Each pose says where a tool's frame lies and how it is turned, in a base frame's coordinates. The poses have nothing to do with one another.
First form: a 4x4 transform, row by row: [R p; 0 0 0 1], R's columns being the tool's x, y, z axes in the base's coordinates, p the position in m. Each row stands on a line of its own.
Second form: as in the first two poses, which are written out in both.
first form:
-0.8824 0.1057 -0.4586 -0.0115
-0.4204 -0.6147 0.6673 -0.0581
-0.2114 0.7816 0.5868 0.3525
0 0 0 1
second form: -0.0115 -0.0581 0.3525 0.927 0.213 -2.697
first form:
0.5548 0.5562 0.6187 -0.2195
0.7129 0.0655 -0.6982 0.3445
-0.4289 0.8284 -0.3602 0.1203
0 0 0 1
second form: -0.2195 0.3445 0.1203 1.981 0.443 0.909
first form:
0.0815 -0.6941 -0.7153 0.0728
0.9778 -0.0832 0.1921 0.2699
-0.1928 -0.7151 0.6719 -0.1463
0 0 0 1
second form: 0.0728 0.2699 -0.1463 -0.817 0.194 1.488
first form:
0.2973 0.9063 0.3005 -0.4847
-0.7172 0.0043 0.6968 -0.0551
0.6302 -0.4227 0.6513 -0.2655
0 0 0 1
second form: -0.4847 -0.0551 -0.2655 -0.576 -0.682 -1.178
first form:
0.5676 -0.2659 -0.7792 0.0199
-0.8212 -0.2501 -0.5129 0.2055
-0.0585 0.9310 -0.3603 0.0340
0 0 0 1
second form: 0.0199 0.2055 0.0340 1.940 0.059 -0.966
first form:
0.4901 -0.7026 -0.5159 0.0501
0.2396 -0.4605 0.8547 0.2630
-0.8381 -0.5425 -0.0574 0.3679
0 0 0 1
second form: 0.0501 0.2630 0.3679 -1.676 0.994 0.455
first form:
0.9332 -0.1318 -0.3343 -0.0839
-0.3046 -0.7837 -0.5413 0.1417
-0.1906 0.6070 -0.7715 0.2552
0 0 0 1
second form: -0.0839 0.1417 0.2552 2.475 0.192 -0.316
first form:
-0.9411 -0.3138 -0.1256 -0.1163
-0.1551 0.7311 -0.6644 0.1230
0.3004 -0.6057 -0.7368 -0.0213
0 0 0 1
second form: -0.1163 0.1230 -0.0213 -2.453 -0.305 -2.978
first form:
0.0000 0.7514 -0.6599 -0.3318
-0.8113 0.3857 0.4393 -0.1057
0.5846 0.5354 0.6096 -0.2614
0 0 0 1
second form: -0.3318 -0.1057 -0.2614 0.721 -0.624 -1.571
